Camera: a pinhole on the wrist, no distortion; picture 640 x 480 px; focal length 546.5 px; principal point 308.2 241.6 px. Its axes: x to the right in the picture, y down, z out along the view. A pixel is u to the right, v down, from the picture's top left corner.
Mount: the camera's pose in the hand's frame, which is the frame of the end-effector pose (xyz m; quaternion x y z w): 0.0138 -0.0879 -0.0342 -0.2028 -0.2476 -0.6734 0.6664
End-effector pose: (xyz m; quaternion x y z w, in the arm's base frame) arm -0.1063 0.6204 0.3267 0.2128 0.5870 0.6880 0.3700
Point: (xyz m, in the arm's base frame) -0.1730 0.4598 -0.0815
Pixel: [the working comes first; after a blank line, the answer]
In the camera's frame: 0.1006 -0.0517 -0.3346

behind the camera
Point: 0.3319 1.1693 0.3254
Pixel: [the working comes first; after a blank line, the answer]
In the camera's frame: 0.4620 0.1684 0.5284

outside the picture
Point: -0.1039 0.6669 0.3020
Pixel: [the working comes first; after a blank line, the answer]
In the camera's frame: -0.0133 0.0279 0.0842

222.2 422.7
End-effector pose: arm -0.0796 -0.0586 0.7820 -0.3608 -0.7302 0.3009 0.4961
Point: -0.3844 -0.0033 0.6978
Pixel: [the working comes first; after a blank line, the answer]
In the camera's frame: 0.1130 0.0874 0.3403

489.7 382.0
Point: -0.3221 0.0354 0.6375
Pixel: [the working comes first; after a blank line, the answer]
In the camera's frame: 0.0211 0.0716 0.3582

340.4 350.9
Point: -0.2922 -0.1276 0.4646
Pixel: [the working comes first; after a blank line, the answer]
In the camera's frame: 0.0102 -0.1544 0.4368

321.0 48.5
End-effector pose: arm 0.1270 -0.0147 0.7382 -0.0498 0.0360 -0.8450 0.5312
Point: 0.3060 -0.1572 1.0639
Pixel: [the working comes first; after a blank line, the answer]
In the camera's frame: 0.0106 0.0794 0.4641

320.7 335.1
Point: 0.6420 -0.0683 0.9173
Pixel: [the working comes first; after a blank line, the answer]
In the camera's frame: -0.2680 -0.1553 0.5620

47.6 90.5
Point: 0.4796 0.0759 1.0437
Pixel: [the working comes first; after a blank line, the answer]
In the camera's frame: -0.0264 -0.2053 0.5140

280.1 23.4
